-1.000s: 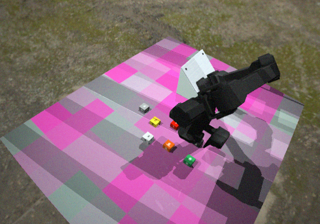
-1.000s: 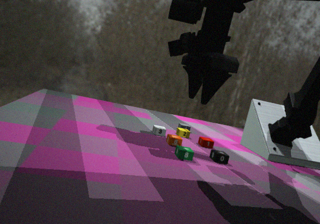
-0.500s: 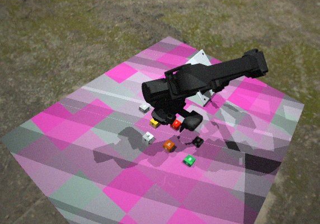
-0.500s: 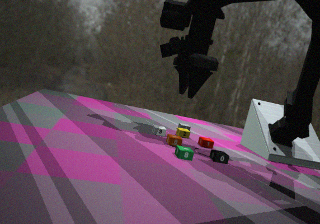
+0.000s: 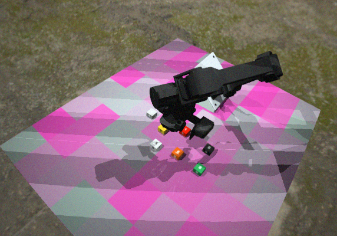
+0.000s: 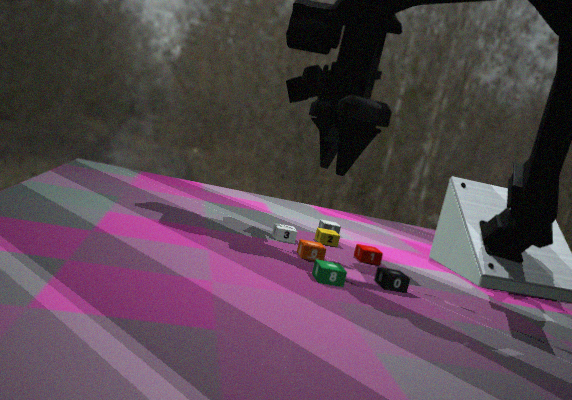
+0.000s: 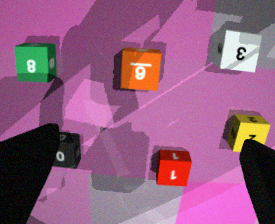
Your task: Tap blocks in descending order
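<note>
My gripper tip is now 11 cm to the right of the green block and 11 cm above it. The rest, counted from my gripper tip: red block: 10 cm behind, 4 cm to the right, 11 cm below; then orange block: 1 cm to the left, 11 cm below; then yellow block: 5 cm behind, 11 cm to the right, 11 cm below.
</note>
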